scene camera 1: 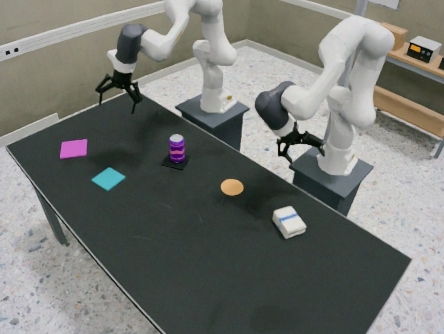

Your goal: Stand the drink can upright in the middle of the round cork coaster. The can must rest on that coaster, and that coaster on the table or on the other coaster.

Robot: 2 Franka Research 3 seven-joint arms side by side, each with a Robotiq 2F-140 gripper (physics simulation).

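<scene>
A purple drink can (177, 149) stands upright on a dark square coaster (173, 165) near the middle of the table's far side. The round cork coaster (232, 187) lies flat on the table, to the right of the can in the picture and apart from it. My right gripper (117, 106) is open and empty, above the table's far left corner, well away from the can. My left gripper (306, 156) is open and empty, raised near the table's far edge, up and to the right of the cork coaster.
A magenta square (74, 149) and a teal square (108, 178) lie on the black table (165, 240) at the left. A white packet with a blue stripe (289, 222) lies right of the cork coaster. The arm pedestals stand beyond the far edge, with a shelf unit at the far right.
</scene>
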